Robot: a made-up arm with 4 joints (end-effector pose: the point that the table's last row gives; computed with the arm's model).
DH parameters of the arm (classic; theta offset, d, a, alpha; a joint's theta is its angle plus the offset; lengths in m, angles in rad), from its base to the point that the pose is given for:
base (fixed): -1.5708 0.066 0 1.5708
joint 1: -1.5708 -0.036 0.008 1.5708
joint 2: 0 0.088 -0.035 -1.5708
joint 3: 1.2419 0 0.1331 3.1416
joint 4: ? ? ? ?
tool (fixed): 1.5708 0.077 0 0
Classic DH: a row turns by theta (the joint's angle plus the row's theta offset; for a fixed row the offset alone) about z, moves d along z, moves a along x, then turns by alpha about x.
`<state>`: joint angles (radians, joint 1 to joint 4).
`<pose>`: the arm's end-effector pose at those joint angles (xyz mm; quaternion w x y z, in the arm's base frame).
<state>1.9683 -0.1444 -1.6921 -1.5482</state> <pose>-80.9 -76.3 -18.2 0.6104 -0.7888 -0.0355 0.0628</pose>
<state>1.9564 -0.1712 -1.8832 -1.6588</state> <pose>-81.8 -75.3 -36.4 0.6455 -0.7590 -0.0395 0.0758</pose>
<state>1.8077 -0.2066 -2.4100 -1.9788</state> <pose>-89.9 -28.5 -84.3 0.7682 -0.6318 -0.0450 0.0928</pose>
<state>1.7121 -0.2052 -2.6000 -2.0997</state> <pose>-93.9 5.0 -92.9 0.8177 -0.5665 -0.0459 0.0916</pose>
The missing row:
joint 4: -0.3289 -0.12 0.028 1.5708
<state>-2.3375 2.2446 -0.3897 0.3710</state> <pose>98.3 -9.7 -62.1 0.0094 0.4335 0.6353 0.6391</pose>
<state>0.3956 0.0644 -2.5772 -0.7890</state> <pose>-86.3 121.3 -28.2 0.7668 0.6411 0.0148 -0.0286</pose>
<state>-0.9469 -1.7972 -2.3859 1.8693</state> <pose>91.2 265.9 232.7 0.5339 -0.3204 -0.0651 -0.7797</pose>
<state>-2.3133 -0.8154 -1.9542 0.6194</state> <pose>59.8 37.6 313.8 0.7033 -0.5901 0.3931 -0.0515</pose>
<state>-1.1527 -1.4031 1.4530 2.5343</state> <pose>-148.2 69.5 -20.3 0.3349 0.6865 -0.6450 -0.0230</pose>
